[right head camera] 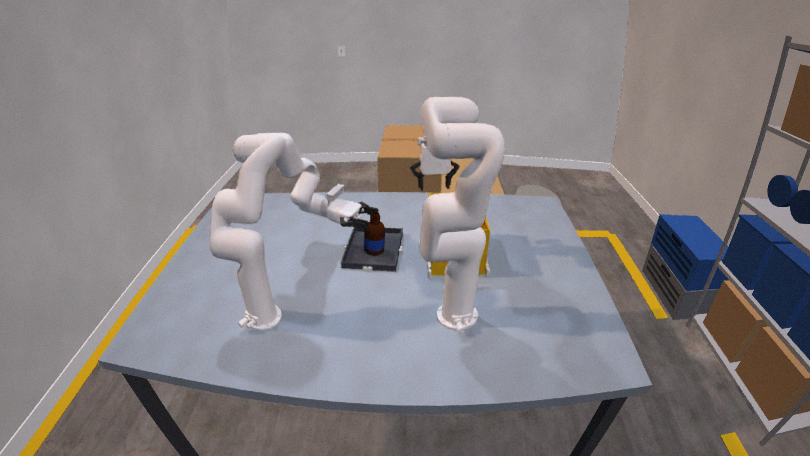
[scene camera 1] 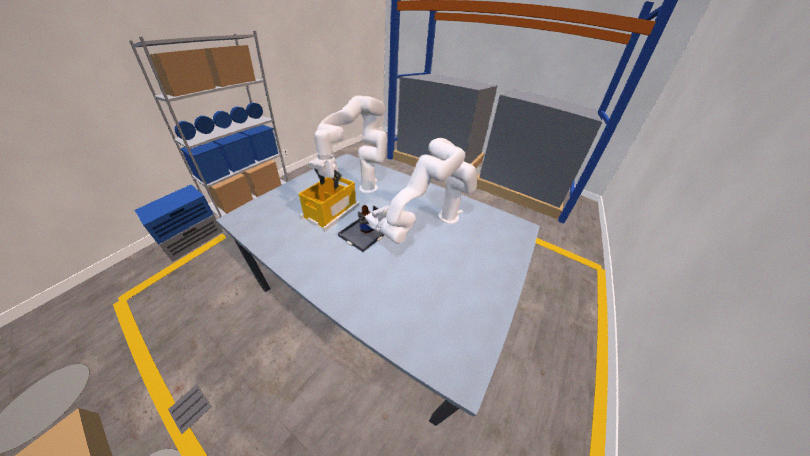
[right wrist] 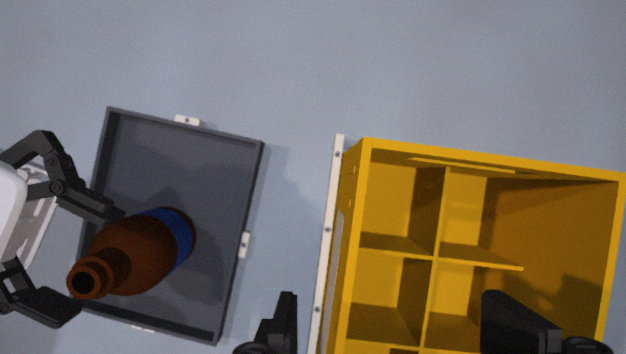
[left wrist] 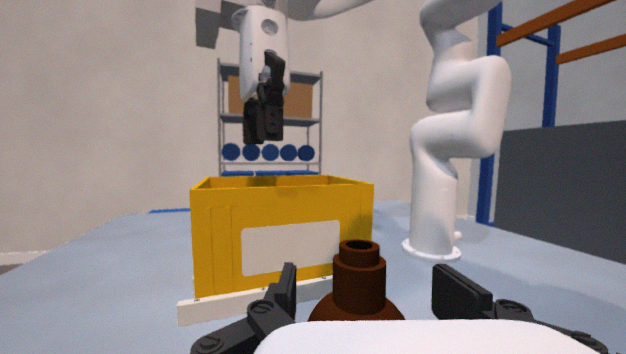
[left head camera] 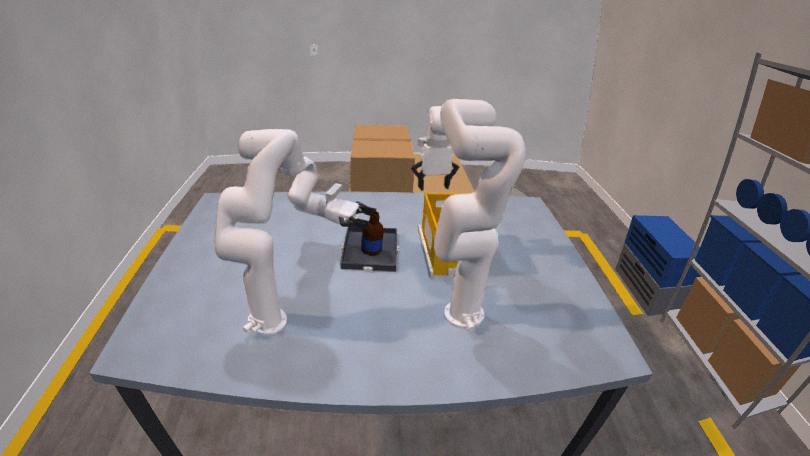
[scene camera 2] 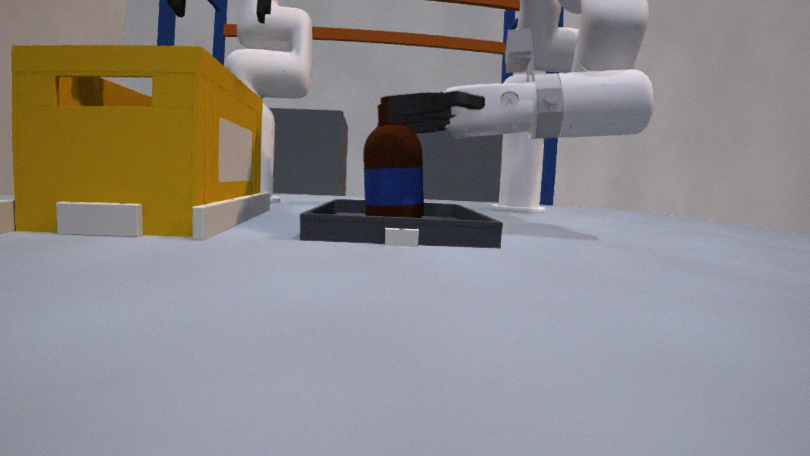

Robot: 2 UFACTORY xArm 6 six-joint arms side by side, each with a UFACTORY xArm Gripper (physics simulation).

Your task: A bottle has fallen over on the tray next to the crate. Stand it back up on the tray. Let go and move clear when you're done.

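Where they show: left gripper, fingertip midpoint: (right head camera: 372, 219) (scene camera 1: 366, 210) (right wrist: 93, 269) (left wrist: 364, 287) (left head camera: 372, 219) (scene camera 2: 398, 116); right gripper, fingertip midpoint: (right head camera: 434, 188) (scene camera 1: 329, 185) (right wrist: 389, 322) (left wrist: 260, 142) (left head camera: 433, 188) (scene camera 2: 219, 16); left arm's base, origin of the base link: (right head camera: 263, 317) (scene camera 1: 448, 217) (left head camera: 267, 321) (scene camera 2: 518, 210); right arm's base, origin of the base link: (right head camera: 457, 316) (scene camera 1: 368, 188) (left wrist: 429, 251) (left head camera: 464, 314).
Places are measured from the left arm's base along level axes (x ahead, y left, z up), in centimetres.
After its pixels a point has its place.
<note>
The brown bottle with a blue label (left head camera: 372, 233) @[y -11.7, x 46.7, z 10.1 cm] (right head camera: 374, 235) @[y -12.3, x 46.8, z 9.4 cm] (scene camera 2: 393, 186) @[y -8.6, x 53.3, z 5.1 cm] (right wrist: 135, 250) @[y -11.2, x 52.2, z 12.0 cm] stands upright on the dark tray (left head camera: 368, 264) @[y -14.1, x 39.5, z 2.4 cm] (scene camera 2: 340, 229) @[y -8.7, x 64.5, z 1.2 cm] (right wrist: 185, 160) @[y -5.8, x 58.4, z 0.5 cm]. My left gripper (left head camera: 371, 216) @[y -9.9, x 49.7, z 13.8 cm] (left wrist: 364, 287) @[y -9.9, x 49.7, z 13.8 cm] (right wrist: 93, 269) @[y -9.9, x 49.7, z 13.8 cm] reaches in level from the left at neck height. It is open, with one finger on each side of the bottle's neck and a visible gap on both sides in the left wrist view. My right gripper (left head camera: 434, 185) @[y -26.3, x 63.7, z 23.7 cm] (scene camera 1: 329, 183) @[y -26.3, x 63.7, z 23.7 cm] (right wrist: 389, 322) @[y -26.3, x 63.7, z 23.7 cm] is open and empty, pointing down above the yellow crate (scene camera 1: 317, 212) @[y -24.3, x 73.0, z 10.2 cm] (scene camera 2: 113, 152) @[y -27.5, x 74.9, z 7.7 cm] (left wrist: 215, 240) @[y -22.0, x 68.3, z 10.6 cm].
The crate stands right of the tray, with a white strip (left wrist: 220, 307) @[y -21.1, x 67.4, z 1.7 cm] (right wrist: 327, 230) @[y -24.5, x 62.6, z 3.0 cm] along its base between them. It has inner dividers (right wrist: 440, 220) @[y -31.3, x 70.6, z 9.4 cm]. Both arms stand on the blue-grey table (left head camera: 362, 351) @[y -30.8, x 4.3, z 0.0 cm]. A shelf rack (scene camera 1: 263, 84) and cardboard boxes (left head camera: 382, 169) stand beyond the table.
</note>
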